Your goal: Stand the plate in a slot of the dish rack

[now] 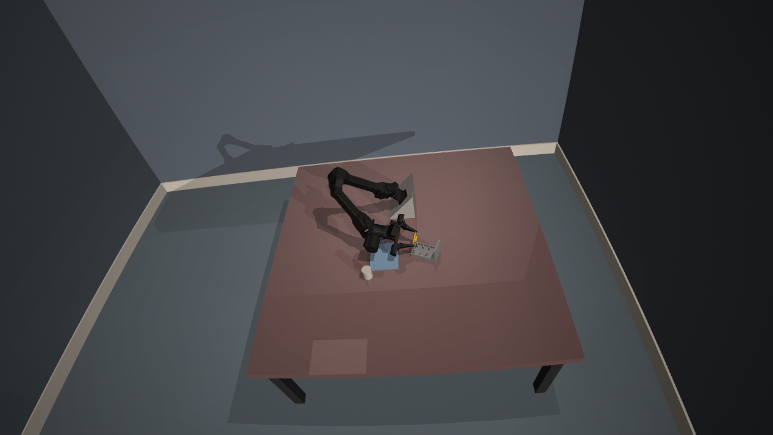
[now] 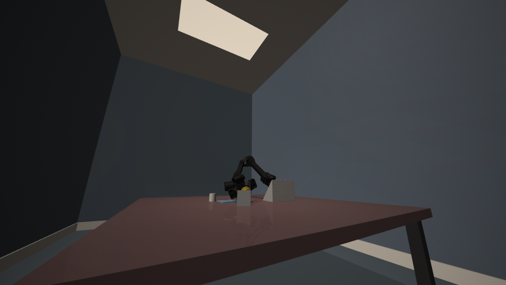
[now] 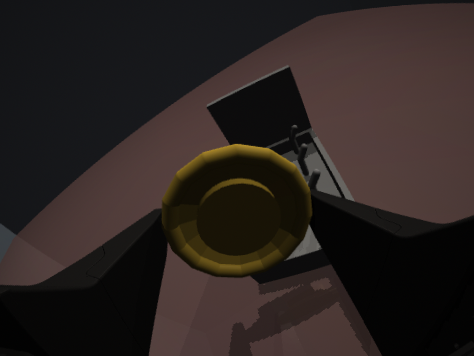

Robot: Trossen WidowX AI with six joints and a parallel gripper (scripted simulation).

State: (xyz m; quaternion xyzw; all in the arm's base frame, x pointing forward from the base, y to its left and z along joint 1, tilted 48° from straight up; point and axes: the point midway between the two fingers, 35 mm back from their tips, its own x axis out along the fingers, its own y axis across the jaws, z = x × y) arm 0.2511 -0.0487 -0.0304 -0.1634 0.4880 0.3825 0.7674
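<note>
Right now my gripper tip is 40 mm short of the grey dish rack, 30 mm to the right of it and 40 mm above it. The rest, counted from my gripper tip: blue mat 20 mm ahead, 160 mm to the right, 60 mm below; yellow plate 10 mm to the right; blue spoon 80 mm behind, 180 mm to the right, 60 mm below.
</note>
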